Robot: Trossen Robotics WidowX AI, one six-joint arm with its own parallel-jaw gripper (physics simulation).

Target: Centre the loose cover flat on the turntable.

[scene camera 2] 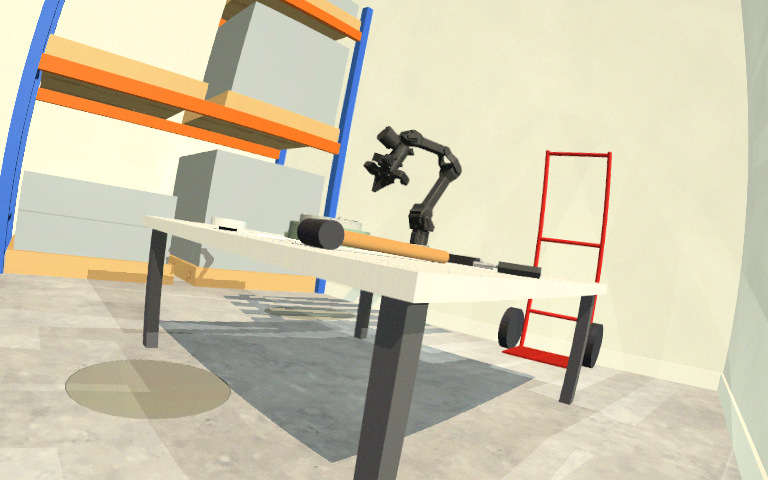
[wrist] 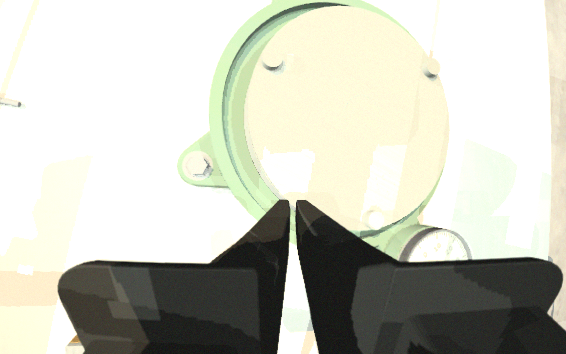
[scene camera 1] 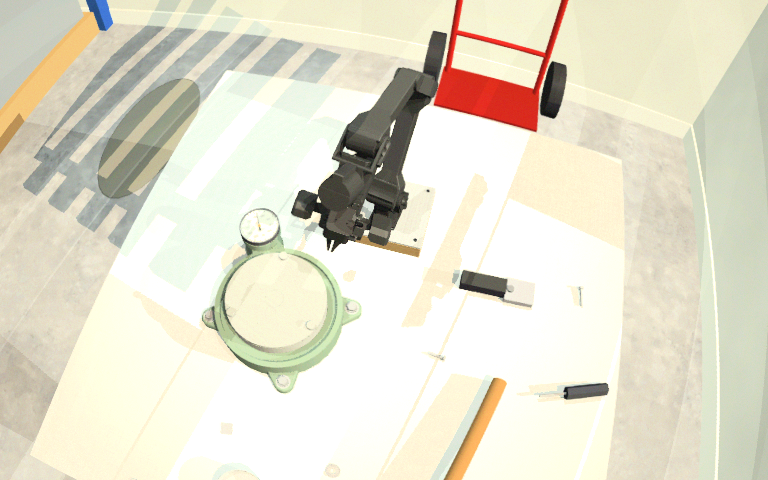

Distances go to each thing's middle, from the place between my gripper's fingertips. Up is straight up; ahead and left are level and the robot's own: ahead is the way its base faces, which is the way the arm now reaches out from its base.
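Labels:
With the round cream cover (scene camera 1: 277, 302), my hand is 9 cm to the left of it, 13 cm above it and 9 cm short of it. The wooden-handled hammer (scene camera 2: 328, 234) is 38 cm to the left of my hand, 28 cm ahead of it and 17 cm below it.

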